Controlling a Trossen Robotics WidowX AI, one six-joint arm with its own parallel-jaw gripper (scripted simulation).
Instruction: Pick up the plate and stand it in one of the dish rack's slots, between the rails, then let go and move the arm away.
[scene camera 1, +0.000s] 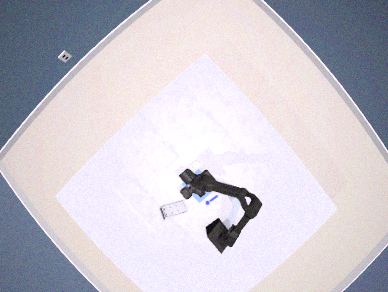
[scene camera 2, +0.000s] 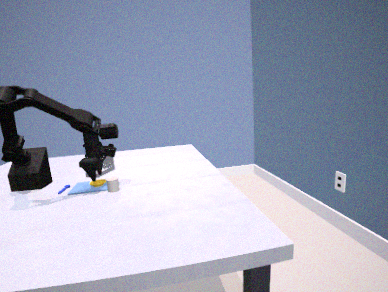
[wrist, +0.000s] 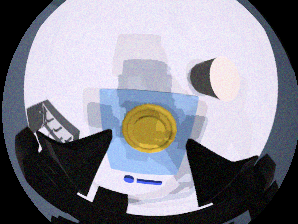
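Observation:
A plate (wrist: 149, 128) is here, and so is a dish rack (wrist: 44, 114). My gripper (scene camera 2: 97, 178) is open and holds nothing; I can see the gripper (wrist: 149, 139) from the wrist as well.

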